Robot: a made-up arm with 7 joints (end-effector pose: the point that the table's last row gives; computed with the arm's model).
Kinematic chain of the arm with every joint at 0, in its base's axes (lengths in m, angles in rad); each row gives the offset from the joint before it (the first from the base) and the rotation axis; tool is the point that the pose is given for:
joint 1: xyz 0 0.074 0 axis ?
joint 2: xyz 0 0.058 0 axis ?
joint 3: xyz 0 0 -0.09 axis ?
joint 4: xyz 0 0 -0.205 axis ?
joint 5: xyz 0 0 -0.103 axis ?
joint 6: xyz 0 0 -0.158 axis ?
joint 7: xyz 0 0 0 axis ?
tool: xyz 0 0 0
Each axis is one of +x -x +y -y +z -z.
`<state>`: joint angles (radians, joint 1 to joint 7).
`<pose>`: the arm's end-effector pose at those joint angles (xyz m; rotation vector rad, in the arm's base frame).
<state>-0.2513 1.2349 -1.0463 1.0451 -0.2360 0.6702 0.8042</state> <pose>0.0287 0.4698 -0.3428 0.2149 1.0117 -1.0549</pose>
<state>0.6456 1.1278 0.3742 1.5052 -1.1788 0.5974 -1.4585</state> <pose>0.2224 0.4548 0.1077 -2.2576 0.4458 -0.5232</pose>
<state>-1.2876 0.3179 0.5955 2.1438 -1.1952 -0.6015 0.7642</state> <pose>-0.0523 0.2968 -0.2043 0.1216 -0.1684 -1.9488</pose>
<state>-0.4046 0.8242 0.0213 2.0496 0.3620 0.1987 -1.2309</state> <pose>0.1676 0.2636 -0.1969 1.0892 -1.5220 0.3526</pose>
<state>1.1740 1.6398 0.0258 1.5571 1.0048 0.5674 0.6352</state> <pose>0.0756 0.4294 0.2512 0.3860 -1.9674 -0.5544</pose>
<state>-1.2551 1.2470 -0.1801 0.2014 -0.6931 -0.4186 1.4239</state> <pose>-0.1590 0.6511 -0.1060 -0.8020 1.8830 -0.5336</pose>
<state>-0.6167 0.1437 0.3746 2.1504 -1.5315 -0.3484 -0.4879</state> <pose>0.0854 0.2329 -0.2310 1.6296 -1.5431 -1.3024</pose>
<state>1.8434 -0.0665 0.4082 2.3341 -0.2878 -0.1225 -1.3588</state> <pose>0.0683 0.1991 0.1988 0.4619 1.1409 -1.7416</pose>
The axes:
joint 1: -y
joint 2: +x
joint 3: +z
joint 4: -y
joint 5: +z
joint 6: +y
joint 7: -x

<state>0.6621 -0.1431 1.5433 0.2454 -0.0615 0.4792 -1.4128</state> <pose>0.3405 0.1166 -0.4340 0.4759 0.6534 1.1132</pose>
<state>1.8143 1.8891 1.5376 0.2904 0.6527 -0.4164 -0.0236</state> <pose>-0.2350 0.6263 -0.0558 -0.0876 1.2301 -1.3353</pose>
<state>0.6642 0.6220 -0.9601 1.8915 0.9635 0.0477 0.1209</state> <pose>0.2913 0.0910 -0.1417 -0.9673 -1.4881 -0.7739</pose>
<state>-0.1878 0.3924 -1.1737 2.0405 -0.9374 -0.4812 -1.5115</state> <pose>0.0426 0.0013 -0.2580 -0.1838 -2.5337 0.3246</pose>
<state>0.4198 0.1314 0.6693 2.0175 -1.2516 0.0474 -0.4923</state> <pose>0.2344 0.3007 -0.0723 2.3113 -1.5240 0.3491</pose>
